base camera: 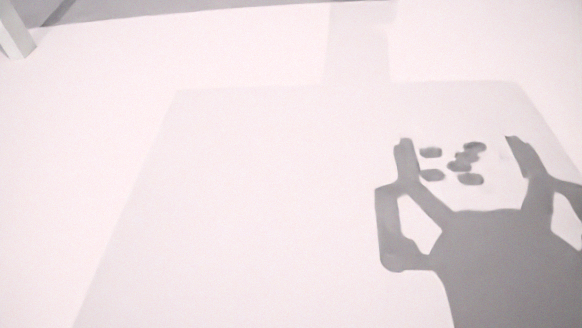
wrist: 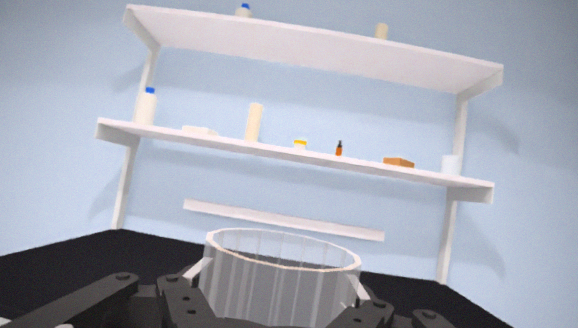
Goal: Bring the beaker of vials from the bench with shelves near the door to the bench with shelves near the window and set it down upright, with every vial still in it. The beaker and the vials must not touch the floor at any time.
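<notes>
A clear beaker (wrist: pixel 280 292) with a pale rim shows at the bottom of the wrist view. My gripper (wrist: pixel 277 283) is shut on it, with a finger on each side. Faint vertical outlines of vials show through its wall; their number cannot be made out. The beaker's base is hidden. A bench with a black top (wrist: pixel 65 252) stands beyond it, with two white shelves (wrist: pixel 320 45) (wrist: pixel 300 156) above it. Whether this bench is by the door or the window cannot be told. In the base view, the gripper's shadow falls on the floor with several round dark spots between the finger shadows.
The shelves hold bottles, a tall cream cylinder (wrist: pixel 254 122), an orange box (wrist: pixel 398 162) and a white cup (wrist: pixel 450 165). A white rail (wrist: pixel 280 220) runs along the blue wall. A pale post or leg (base camera: pixel 17 37) stands on the floor (base camera: pixel 100 125) at the base view's upper left.
</notes>
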